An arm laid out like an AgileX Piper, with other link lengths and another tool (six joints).
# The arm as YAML. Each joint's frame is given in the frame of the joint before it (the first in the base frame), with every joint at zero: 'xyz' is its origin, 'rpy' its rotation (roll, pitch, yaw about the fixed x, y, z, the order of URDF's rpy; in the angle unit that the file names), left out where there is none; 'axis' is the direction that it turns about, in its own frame. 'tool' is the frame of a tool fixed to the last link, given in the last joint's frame.
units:
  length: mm
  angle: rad
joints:
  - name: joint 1
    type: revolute
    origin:
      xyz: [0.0, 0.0, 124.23]
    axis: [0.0, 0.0, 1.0]
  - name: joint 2
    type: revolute
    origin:
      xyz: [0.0, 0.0, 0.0]
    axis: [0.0, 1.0, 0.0]
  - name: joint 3
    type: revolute
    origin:
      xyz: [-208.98, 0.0, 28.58]
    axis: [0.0, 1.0, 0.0]
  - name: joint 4
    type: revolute
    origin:
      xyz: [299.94, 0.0, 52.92]
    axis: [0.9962, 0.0, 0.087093]
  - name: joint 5
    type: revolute
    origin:
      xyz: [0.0, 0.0, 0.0]
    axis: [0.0, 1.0, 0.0]
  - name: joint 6
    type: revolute
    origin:
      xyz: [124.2, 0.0, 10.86]
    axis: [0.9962, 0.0, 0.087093]
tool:
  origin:
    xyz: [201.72, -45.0, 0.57]
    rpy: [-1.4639, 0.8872, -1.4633]
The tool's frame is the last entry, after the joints.
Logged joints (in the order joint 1, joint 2, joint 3, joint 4, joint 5, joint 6), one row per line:
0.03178 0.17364 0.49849 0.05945 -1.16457 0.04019
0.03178 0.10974 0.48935 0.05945 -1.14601 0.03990
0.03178 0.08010 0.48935 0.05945 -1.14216 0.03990
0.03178 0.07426 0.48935 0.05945 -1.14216 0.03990
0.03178 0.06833 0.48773 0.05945 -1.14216 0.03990
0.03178 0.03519 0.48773 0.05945 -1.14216 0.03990
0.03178 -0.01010 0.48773 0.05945 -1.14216 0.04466
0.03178 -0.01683 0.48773 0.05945 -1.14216 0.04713
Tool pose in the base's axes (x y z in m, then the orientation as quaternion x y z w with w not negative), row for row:
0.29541 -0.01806 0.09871 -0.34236 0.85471 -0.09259 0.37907
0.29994 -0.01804 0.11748 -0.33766 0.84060 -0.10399 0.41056
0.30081 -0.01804 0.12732 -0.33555 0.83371 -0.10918 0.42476
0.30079 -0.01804 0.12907 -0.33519 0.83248 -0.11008 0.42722
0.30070 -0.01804 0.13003 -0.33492 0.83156 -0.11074 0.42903
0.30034 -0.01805 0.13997 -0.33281 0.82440 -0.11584 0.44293
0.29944 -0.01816 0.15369 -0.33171 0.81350 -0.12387 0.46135
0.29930 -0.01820 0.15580 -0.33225 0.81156 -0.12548 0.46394
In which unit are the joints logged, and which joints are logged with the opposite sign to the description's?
The joints are logged in radians. Opposite sign: joint 3, joint 5, joint 6.
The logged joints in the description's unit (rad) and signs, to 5 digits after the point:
0.03178 0.17364 -0.49849 0.05945 1.16457 -0.04019
0.03178 0.10974 -0.48935 0.05945 1.14601 -0.03990
0.03178 0.08010 -0.48935 0.05945 1.14216 -0.03990
0.03178 0.07426 -0.48935 0.05945 1.14216 -0.03990
0.03178 0.06833 -0.48773 0.05945 1.14216 -0.03990
0.03178 0.03519 -0.48773 0.05945 1.14216 -0.03990
0.03178 -0.01010 -0.48773 0.05945 1.14216 -0.04466
0.03178 -0.01683 -0.48773 0.05945 1.14216 -0.04713

